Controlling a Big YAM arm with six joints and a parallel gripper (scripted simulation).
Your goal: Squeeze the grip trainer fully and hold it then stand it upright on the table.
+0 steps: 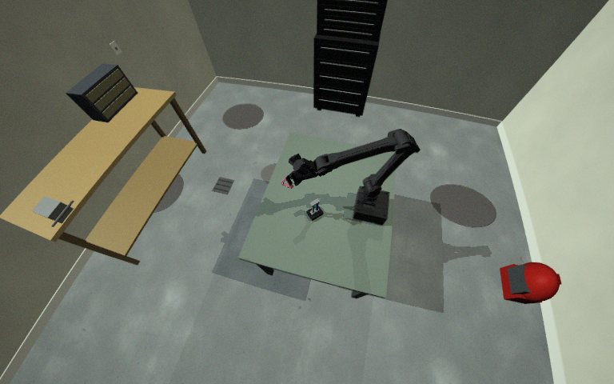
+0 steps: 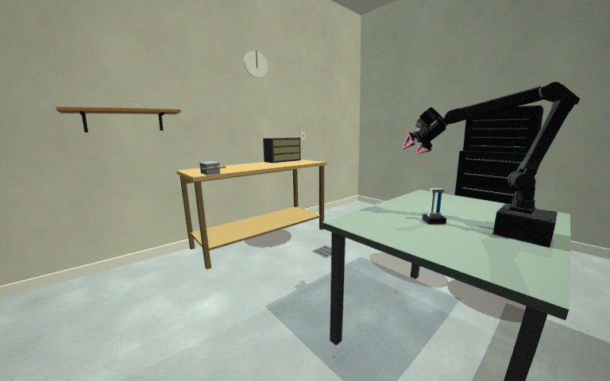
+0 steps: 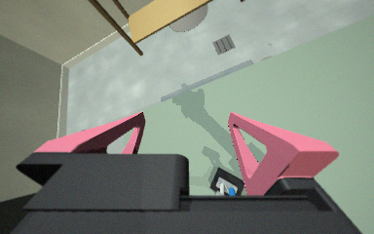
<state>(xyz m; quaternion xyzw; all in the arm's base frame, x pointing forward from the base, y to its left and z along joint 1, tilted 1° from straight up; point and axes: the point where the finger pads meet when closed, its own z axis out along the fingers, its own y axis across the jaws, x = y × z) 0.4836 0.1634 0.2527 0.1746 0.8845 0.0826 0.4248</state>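
Right now the thin bar is 150 mm behind my hand, 20 mm to the left of it and 250 mm below it. Also, from my hand: grip trainer: 160 mm behind, 10 mm to the left, 260 mm below.
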